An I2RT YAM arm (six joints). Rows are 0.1 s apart.
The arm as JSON. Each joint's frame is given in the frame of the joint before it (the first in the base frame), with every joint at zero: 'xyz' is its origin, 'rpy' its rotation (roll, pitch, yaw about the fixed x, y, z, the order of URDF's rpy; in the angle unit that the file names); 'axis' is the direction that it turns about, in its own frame. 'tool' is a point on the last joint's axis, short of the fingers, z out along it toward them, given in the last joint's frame.
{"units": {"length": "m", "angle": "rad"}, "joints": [
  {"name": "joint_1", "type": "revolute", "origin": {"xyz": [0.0, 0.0, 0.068], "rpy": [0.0, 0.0, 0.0]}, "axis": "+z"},
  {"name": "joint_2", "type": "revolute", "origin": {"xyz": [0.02, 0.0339, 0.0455], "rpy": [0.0, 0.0, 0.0]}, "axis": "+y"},
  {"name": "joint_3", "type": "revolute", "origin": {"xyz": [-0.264, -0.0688, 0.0], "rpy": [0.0, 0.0, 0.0]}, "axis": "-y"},
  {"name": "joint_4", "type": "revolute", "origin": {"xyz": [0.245, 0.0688, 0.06], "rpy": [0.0, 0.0, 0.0]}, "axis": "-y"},
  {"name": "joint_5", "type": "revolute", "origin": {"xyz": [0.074, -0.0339, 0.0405], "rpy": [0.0, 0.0, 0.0]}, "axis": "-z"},
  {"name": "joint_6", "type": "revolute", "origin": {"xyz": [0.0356, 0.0, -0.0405], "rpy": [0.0, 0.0, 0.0]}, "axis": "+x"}
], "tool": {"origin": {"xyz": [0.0, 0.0, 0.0], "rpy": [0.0, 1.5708, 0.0]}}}
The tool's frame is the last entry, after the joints.
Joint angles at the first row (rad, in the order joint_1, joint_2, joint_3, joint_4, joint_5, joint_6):
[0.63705, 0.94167, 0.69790, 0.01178, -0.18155, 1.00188]
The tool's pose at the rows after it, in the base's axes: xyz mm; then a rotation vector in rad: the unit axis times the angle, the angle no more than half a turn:
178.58, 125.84, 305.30, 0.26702, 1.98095, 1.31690
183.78, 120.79, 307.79, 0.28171, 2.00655, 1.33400
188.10, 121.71, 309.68, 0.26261, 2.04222, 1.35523
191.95, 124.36, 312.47, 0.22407, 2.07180, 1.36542
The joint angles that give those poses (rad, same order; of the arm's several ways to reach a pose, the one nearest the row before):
[0.57573, 0.91985, 0.69982, 0.00385, -0.23607, 1.03387]
[0.53494, 0.93137, 0.72187, -0.02663, -0.29136, 1.04409]
[0.52102, 0.95576, 0.74792, -0.05167, -0.34173, 1.04069]
[0.51700, 0.98193, 0.77749, -0.07550, -0.38077, 1.02070]

